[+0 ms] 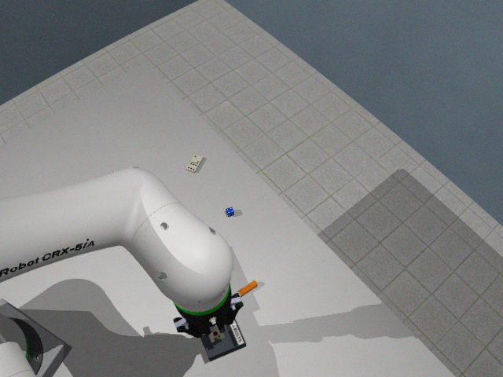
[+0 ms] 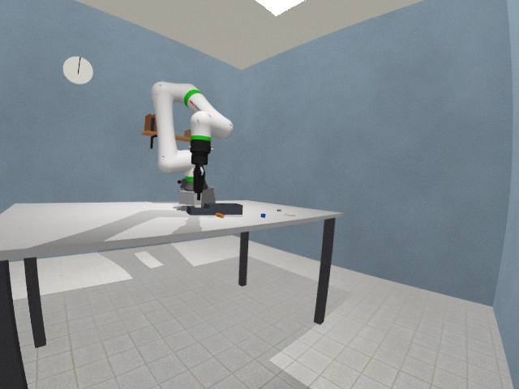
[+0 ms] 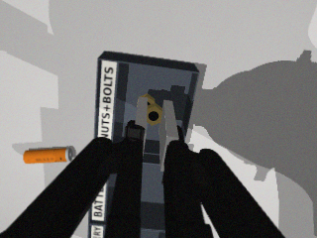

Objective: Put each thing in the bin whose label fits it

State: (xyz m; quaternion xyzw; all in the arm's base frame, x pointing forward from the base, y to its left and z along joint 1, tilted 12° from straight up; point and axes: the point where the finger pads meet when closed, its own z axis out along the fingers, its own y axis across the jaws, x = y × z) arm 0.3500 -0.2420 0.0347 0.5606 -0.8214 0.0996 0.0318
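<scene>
My gripper is now 120 mm short of the orange battery, 30 mm to the right of it and 60 mm above it. Round my hand: dark three-part bin (40 mm ahead, 70 mm to the left, 40 mm below); cream domino (270 mm ahead, 370 mm to the left, 60 mm below); blue die (230 mm ahead, 200 mm to the left, 60 mm below).
</scene>
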